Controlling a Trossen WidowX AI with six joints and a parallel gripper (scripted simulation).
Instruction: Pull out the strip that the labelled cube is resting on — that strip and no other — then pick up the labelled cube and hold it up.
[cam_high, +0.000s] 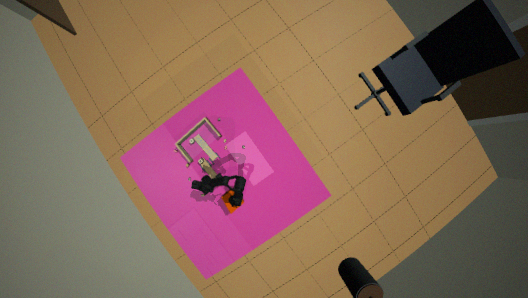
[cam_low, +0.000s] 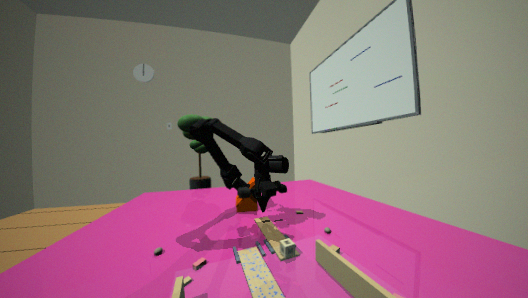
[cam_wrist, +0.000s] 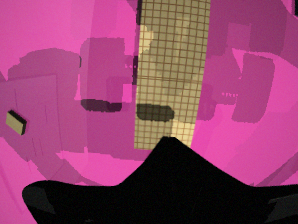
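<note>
My gripper tip is now 90 mm short of the gridded strip, 40 mm above it and 10 mm to the right of it.
</note>
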